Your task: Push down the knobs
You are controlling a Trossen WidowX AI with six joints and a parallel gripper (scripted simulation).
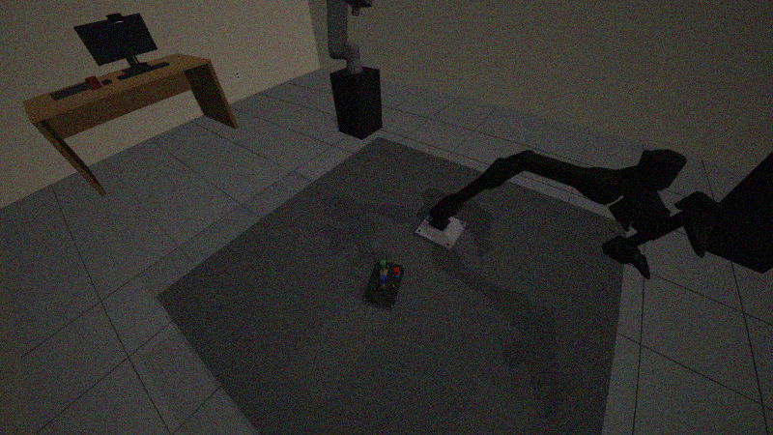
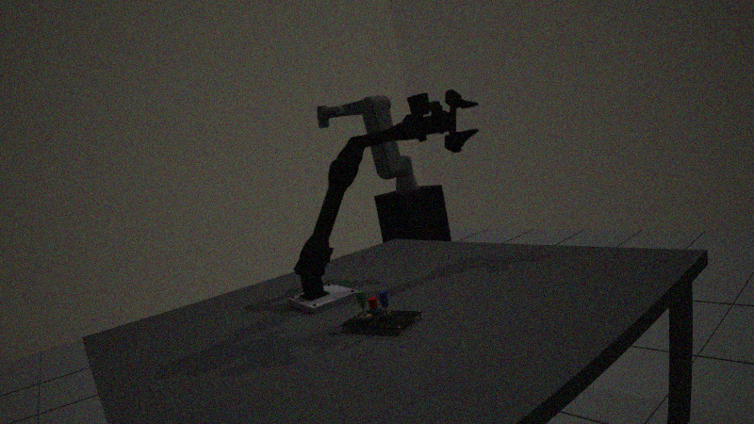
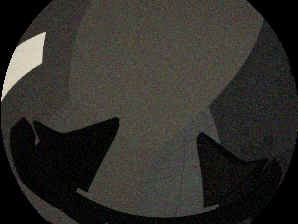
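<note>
My gripper tip is now 9 cm short of the green knob, 56 cm to the left of it and 36 cm above it. From my gripper tip the other things lie so: blue knob: 13 cm ahead, 53 cm to the right, 36 cm below.
</note>
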